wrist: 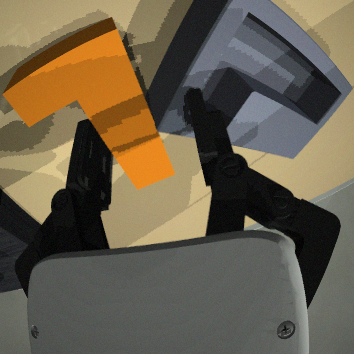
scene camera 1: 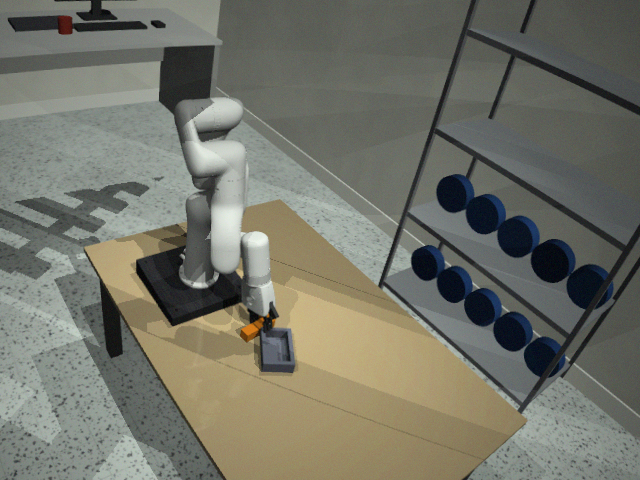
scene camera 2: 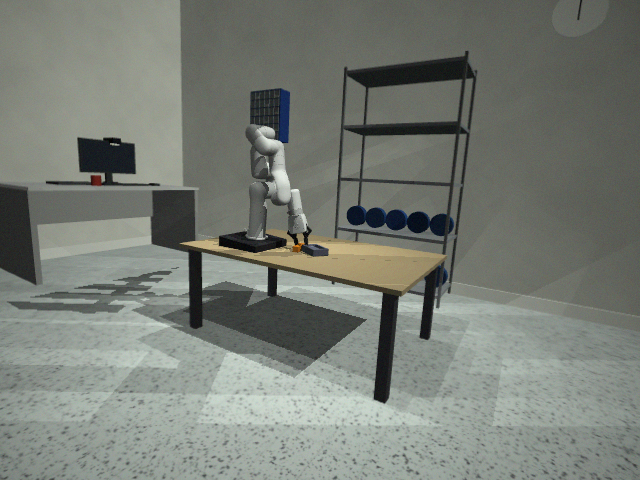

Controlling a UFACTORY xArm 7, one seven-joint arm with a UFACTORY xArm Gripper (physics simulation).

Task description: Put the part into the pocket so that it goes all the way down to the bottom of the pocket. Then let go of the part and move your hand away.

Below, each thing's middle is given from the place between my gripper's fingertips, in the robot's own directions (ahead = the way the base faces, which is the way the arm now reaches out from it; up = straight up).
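Scene:
There is an orange L-shaped block (wrist: 91, 65) here, and my hand is 30 mm past it and 10 mm above it. As for the grey pocket block (scene camera 1: 276, 346), it is 90 mm ahead of that same hand of mine, 20 mm to the right of it and 10 mm below it.

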